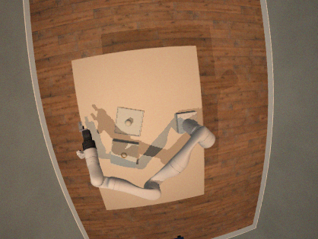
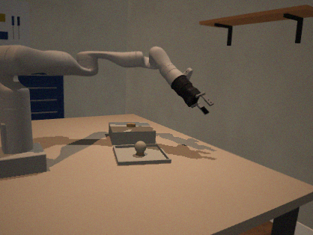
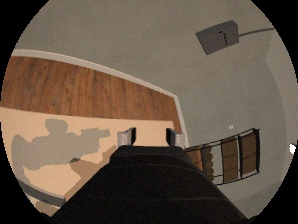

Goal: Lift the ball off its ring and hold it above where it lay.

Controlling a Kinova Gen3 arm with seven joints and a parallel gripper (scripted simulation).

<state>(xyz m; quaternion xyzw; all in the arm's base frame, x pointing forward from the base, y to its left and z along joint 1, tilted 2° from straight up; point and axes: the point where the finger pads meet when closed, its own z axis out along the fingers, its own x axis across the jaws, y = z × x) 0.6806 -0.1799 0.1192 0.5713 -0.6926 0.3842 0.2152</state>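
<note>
My gripper is now 27 cm past the pale ball, 7 cm to the right of it and 15 cm above it. Also, from my hand: grey stand: 18 cm behind, 29 cm to the left, 14 cm below; shallow grey tray: 27 cm behind, 7 cm to the left, 18 cm below.
</note>
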